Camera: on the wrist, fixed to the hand. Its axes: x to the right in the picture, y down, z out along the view.
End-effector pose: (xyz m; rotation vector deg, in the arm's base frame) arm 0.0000 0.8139 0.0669 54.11 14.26 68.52
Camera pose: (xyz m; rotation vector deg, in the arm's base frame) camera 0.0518 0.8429 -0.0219 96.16 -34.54 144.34
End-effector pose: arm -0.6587 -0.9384 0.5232 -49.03 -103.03 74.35
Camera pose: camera -0.6459 -0.9317 0.6290 103.03 29.20 -128.12
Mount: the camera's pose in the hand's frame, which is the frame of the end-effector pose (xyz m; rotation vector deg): 0.0189 -0.0987 -0.0362 23.30 -11.43 92.20
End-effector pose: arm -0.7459 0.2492 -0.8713 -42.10 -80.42 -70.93
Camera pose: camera -0.8300 0.1848 -0.8853 -72.70 -39.82 21.13
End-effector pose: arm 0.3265 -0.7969 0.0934 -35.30 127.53 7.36
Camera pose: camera 0.3376 -0.9010 0.1143 80.33 109.28 27.26
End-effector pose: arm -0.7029 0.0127 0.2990 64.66 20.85 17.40
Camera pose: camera -0.6963 0.0109 0.1924 93.86 -45.71 88.69
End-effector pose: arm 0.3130 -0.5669 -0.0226 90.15 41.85 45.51
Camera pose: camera 0.2915 -0.5176 -0.1149 140.94 -45.48 91.50
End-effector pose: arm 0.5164 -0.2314 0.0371 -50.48 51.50 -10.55
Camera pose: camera 0.5218 -0.3257 0.0869 20.51 62.05 60.66
